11 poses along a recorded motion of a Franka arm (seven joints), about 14 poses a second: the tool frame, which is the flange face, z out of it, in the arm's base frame.
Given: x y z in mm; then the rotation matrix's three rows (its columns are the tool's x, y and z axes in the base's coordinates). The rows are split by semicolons.
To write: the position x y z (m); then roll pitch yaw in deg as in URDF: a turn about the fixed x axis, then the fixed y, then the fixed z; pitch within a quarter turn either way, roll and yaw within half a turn. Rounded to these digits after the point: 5 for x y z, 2 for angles.
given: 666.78 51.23 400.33; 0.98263 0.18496 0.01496; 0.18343 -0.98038 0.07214; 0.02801 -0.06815 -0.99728
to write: 0.66678 0.05123 0.40033 -176.09 -1.61 10.57
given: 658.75 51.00 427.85; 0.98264 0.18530 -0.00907; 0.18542 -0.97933 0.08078; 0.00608 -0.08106 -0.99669
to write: 0.65875 0.05100 0.42785 -175.35 -0.35 10.69
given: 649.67 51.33 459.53; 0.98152 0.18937 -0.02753; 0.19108 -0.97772 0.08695; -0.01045 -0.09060 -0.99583
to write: 0.64967 0.05133 0.45953 -174.80 0.60 11.02
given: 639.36 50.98 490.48; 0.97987 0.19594 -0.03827; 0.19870 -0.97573 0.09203; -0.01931 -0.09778 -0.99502
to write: 0.63936 0.05098 0.49048 -174.39 1.11 11.46
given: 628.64 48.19 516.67; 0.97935 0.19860 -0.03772; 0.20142 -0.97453 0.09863; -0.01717 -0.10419 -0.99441
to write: 0.62864 0.04819 0.51667 -174.02 0.98 11.62
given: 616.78 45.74 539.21; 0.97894 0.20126 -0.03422; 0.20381 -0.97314 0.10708; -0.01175 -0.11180 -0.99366
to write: 0.61678 0.04574 0.53921 -173.58 0.67 11.76
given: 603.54 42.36 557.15; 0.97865 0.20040 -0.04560; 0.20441 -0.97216 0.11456; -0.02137 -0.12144 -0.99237
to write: 0.60354 0.04236 0.55715 -173.02 1.22 11.80
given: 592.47 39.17 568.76; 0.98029 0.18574 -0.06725; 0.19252 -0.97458 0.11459; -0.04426 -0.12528 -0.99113
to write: 0.59247 0.03917 0.56876 -172.80 2.54 11.11
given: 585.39 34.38 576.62; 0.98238 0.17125 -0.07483; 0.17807 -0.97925 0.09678; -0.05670 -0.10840 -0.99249
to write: 0.58539 0.03438 0.57662 -173.77 3.25 10.27
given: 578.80 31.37 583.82; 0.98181 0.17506 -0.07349; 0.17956 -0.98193 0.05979; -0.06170 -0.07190 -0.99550
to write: 0.57880 0.03137 0.58382 -175.87 3.54 10.36
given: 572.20 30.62 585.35; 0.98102 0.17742 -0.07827; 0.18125 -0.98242 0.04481; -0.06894 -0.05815 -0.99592
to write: 0.57220 0.03062 0.58535 -176.66 3.95 10.47
